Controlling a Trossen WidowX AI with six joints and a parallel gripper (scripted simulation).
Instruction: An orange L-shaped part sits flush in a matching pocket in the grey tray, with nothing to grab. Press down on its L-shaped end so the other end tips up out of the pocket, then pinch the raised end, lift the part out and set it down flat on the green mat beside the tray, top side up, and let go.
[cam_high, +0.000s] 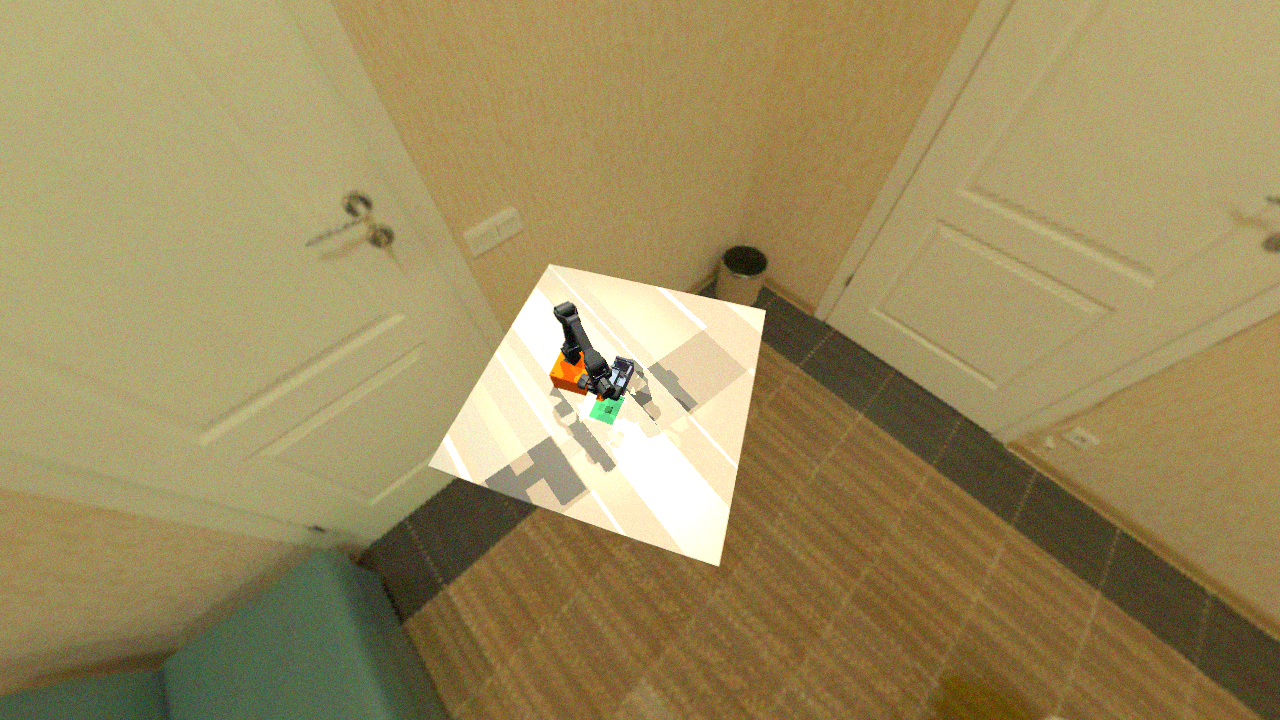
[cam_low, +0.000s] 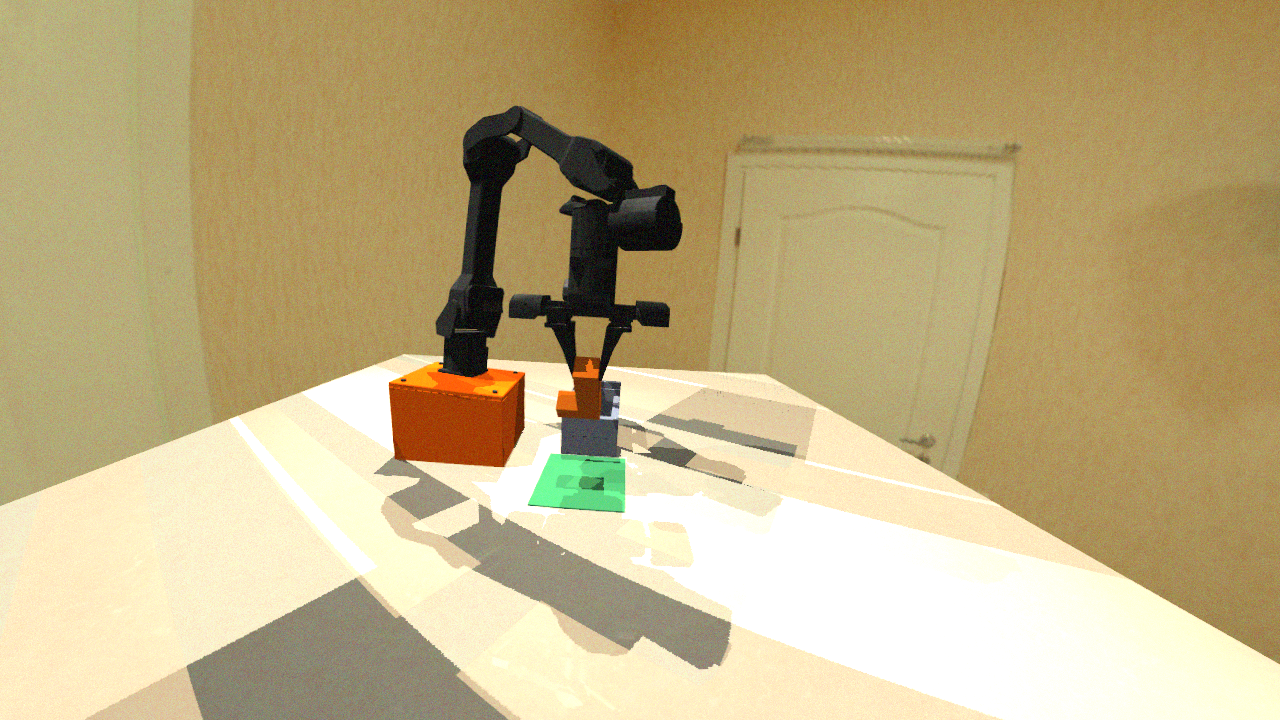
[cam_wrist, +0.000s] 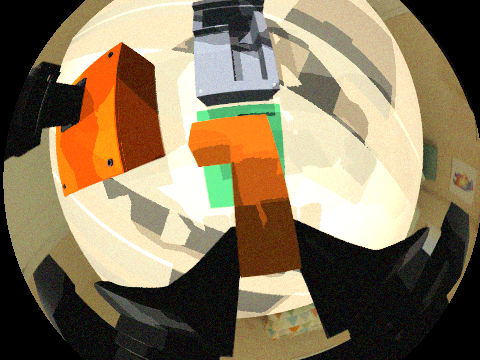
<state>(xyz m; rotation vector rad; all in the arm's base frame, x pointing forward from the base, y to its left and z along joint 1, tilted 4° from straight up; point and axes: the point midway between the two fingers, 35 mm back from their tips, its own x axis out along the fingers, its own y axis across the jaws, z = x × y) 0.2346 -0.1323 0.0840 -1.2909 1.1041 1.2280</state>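
My gripper tip is 2 cm to the right of the green mat and 17 cm above it. From my gripper tip the other things lie so: orange L-shaped part (2 cm behind, 3 cm to the left, 3 cm below).
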